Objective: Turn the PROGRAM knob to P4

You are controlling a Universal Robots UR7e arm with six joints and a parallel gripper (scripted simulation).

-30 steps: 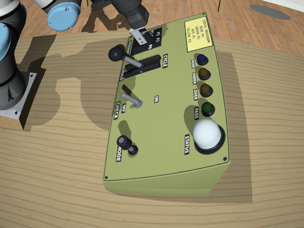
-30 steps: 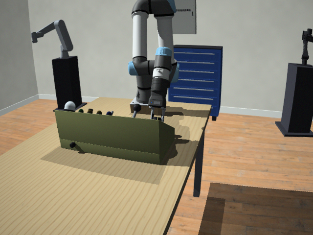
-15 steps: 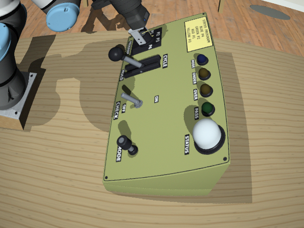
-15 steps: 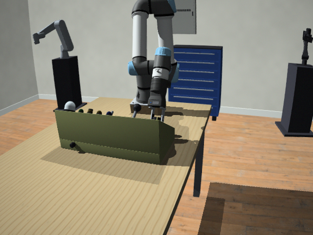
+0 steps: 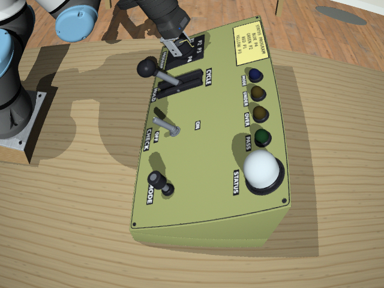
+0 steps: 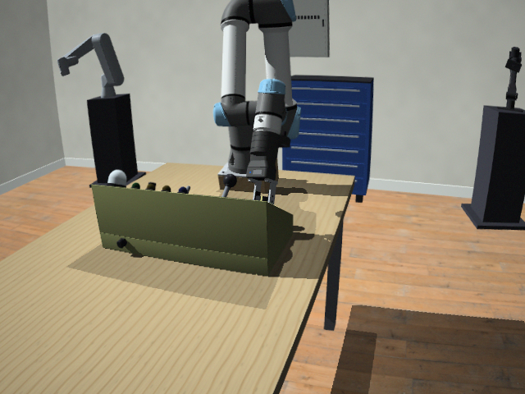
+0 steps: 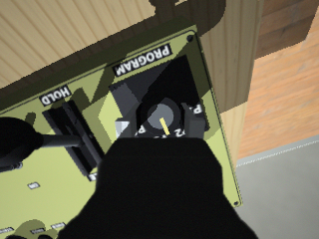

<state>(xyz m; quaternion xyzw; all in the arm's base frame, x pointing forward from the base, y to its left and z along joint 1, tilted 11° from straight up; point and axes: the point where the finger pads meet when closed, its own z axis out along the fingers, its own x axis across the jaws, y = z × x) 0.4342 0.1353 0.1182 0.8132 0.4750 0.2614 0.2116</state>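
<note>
Now: hand 4 cm past the black ball lever and 12 cm to the left of it. The rest, counted from my hand: olive console: 1 cm ahead, 18 cm to the right, 3 cm below; then program knob: 2 cm ahead; then check toggle: 4 cm behind, 24 cm to the right, 1 cm below.
</note>
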